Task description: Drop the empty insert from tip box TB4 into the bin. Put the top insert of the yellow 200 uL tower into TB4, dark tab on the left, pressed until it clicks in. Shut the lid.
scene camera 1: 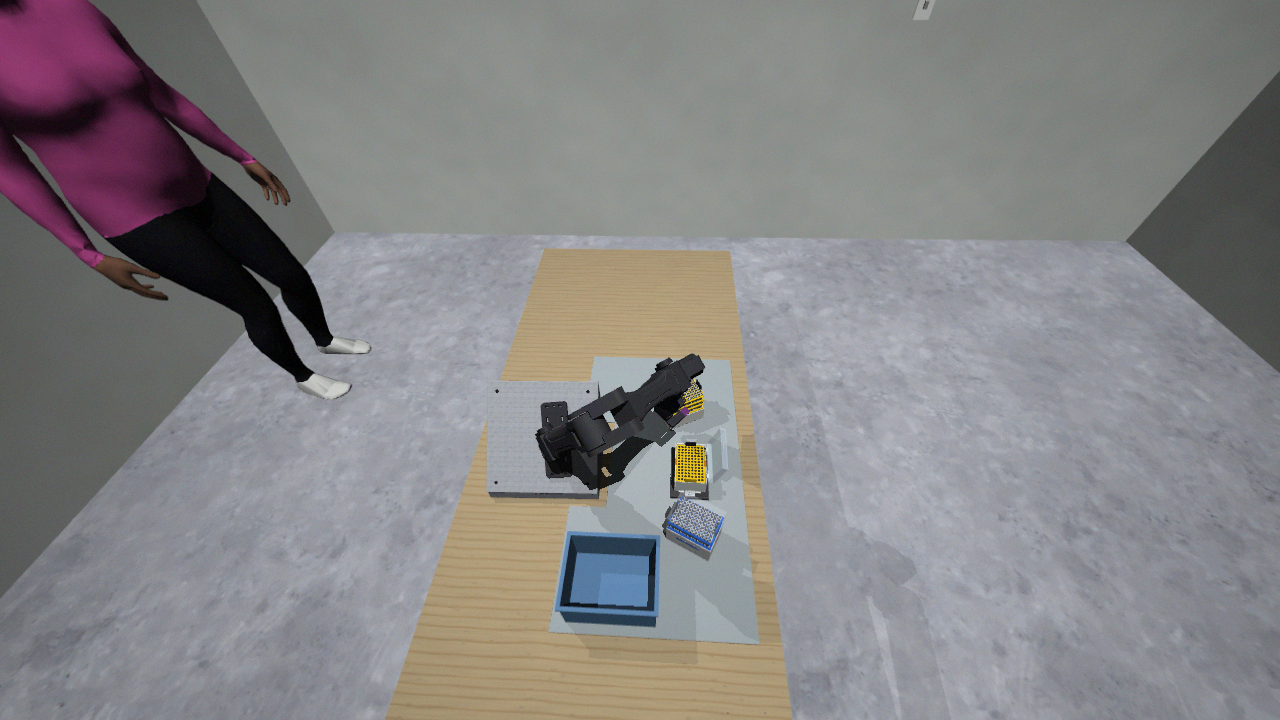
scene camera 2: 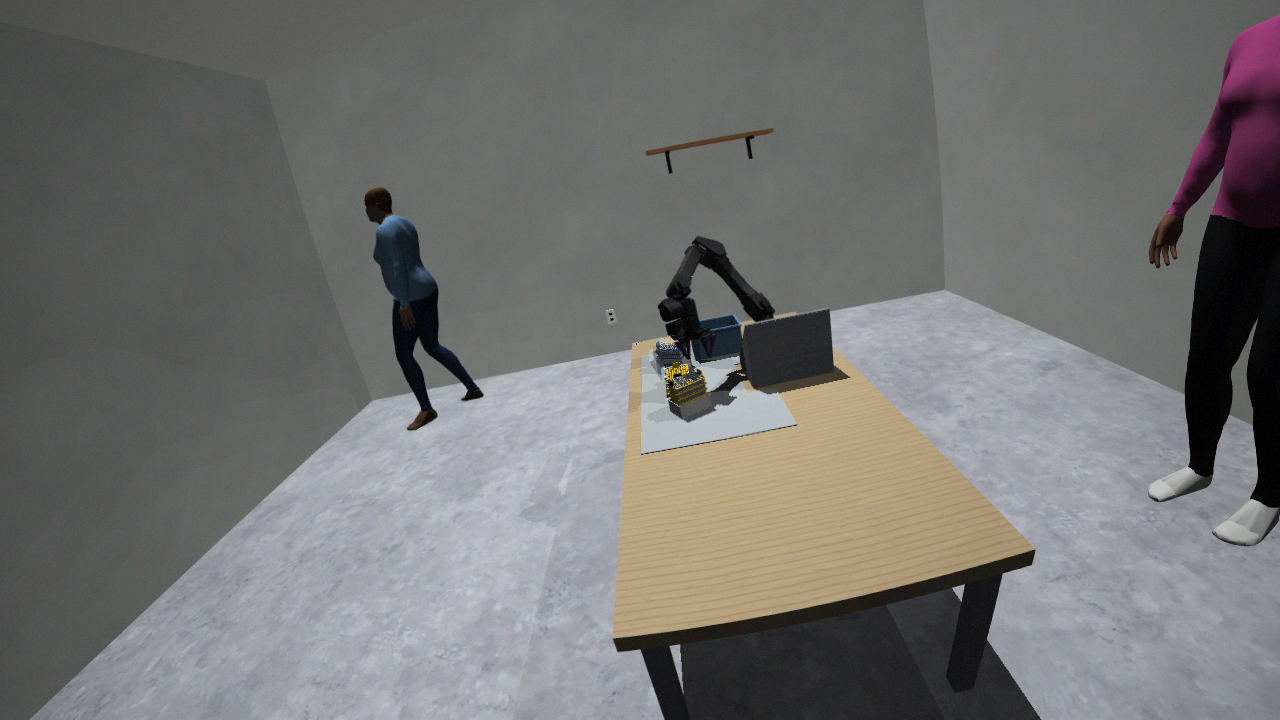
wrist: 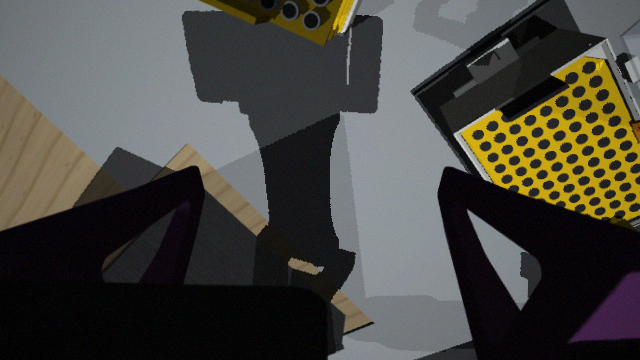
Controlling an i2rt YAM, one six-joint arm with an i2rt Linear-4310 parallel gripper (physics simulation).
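Observation:
My gripper (scene camera 2: 698,355) (wrist: 321,179) is open and empty, fingers spread above the mat; in scene camera 1 the arm mostly hides it. A tip box with a yellow insert, taken as TB4 (scene camera 1: 690,488) (wrist: 472,150), stands right of the fingers in the wrist view. The yellow insert (scene camera 1: 691,462) (wrist: 560,142) sits in it, its holes dark. The box's clear lid (scene camera 1: 724,449) stands open. The yellow tower (scene camera 1: 693,404) (scene camera 2: 688,392) (wrist: 300,15) stands beyond the fingertips, cut off in the wrist view. The blue bin (scene camera 1: 608,617) (scene camera 2: 719,345) stands at the mat's near end in scene camera 1.
A blue-and-white tip tower (scene camera 1: 695,525) (scene camera 2: 666,351) stands beside the yellow-insert box. A grey perforated plate (scene camera 1: 519,447) lies by the arm's base. The grey mat (scene camera 1: 707,608) (scene camera 2: 742,425) lies on the wooden table (scene camera 1: 644,304) (scene camera 2: 787,501). Two people stand away from the table.

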